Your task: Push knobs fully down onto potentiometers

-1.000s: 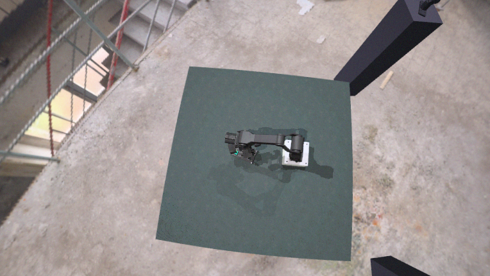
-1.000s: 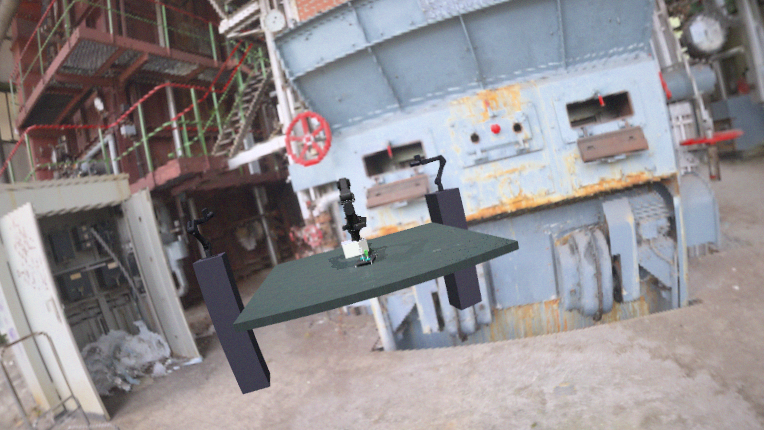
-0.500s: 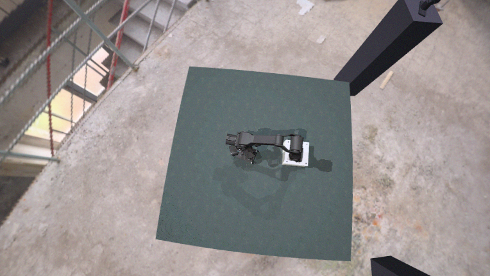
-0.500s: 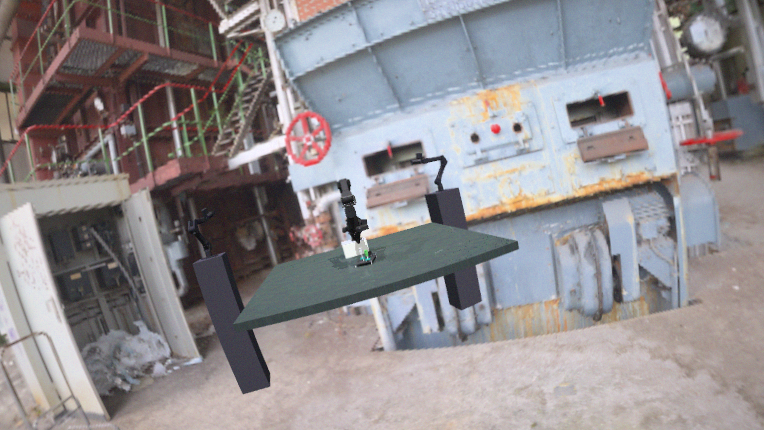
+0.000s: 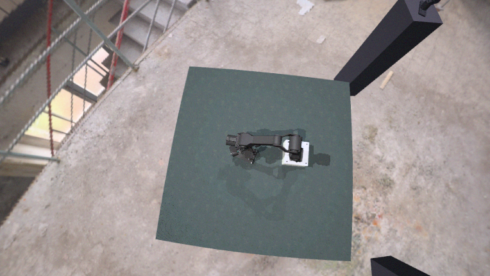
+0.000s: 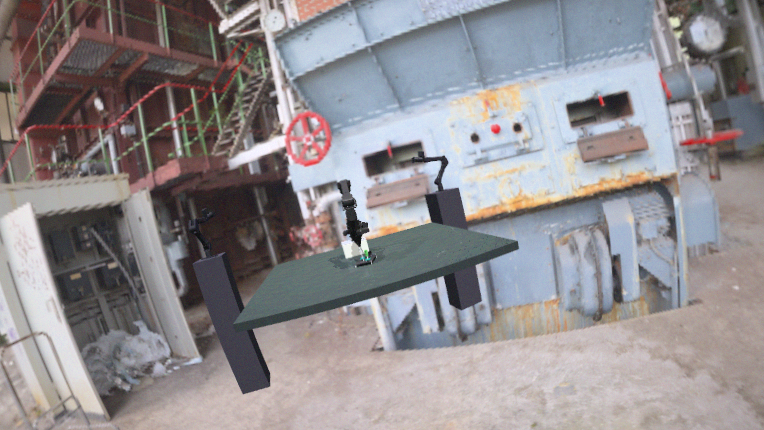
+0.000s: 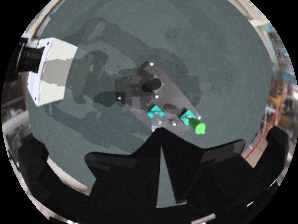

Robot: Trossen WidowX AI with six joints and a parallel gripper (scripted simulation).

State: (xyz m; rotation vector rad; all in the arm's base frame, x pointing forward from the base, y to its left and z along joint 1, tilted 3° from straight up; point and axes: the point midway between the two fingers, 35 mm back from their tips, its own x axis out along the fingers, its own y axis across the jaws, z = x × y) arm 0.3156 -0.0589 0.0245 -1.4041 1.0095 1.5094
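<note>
My gripper tip is 20 mm above the white knob. From my gripper tip the other things lie so: green knob: 70 mm ahead, 10 mm to the left, 30 mm below.
</note>
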